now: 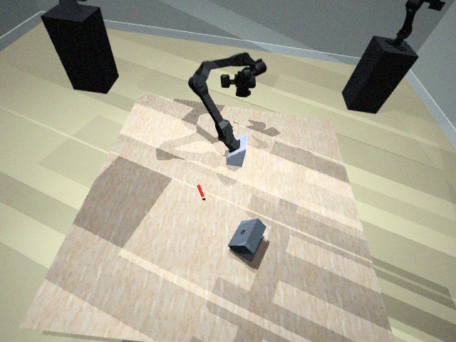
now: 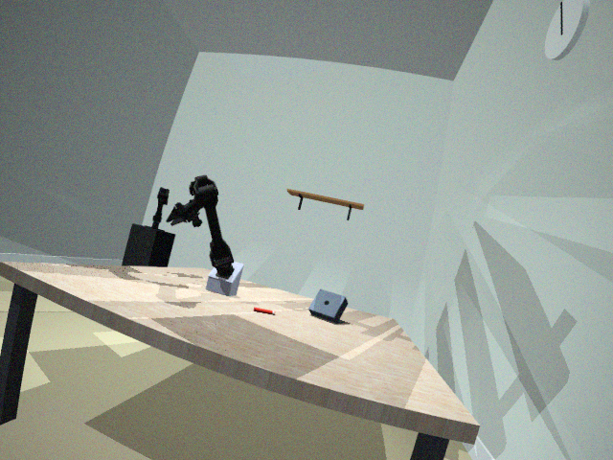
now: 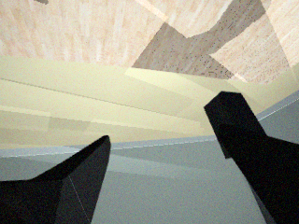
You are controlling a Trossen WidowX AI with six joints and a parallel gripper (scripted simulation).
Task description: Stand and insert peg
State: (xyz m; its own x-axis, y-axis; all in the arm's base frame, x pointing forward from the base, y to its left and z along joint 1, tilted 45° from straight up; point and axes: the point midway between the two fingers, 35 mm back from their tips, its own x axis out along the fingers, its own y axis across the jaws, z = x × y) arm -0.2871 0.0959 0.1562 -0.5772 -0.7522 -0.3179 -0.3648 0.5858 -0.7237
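Now: gripper tip 58 cm short of the red peg, 8 cm to the left of it and 23 cm above it. Round my gripper tip: grey sloped panel (78 cm ahead, 14 cm to the left, 18 cm below).
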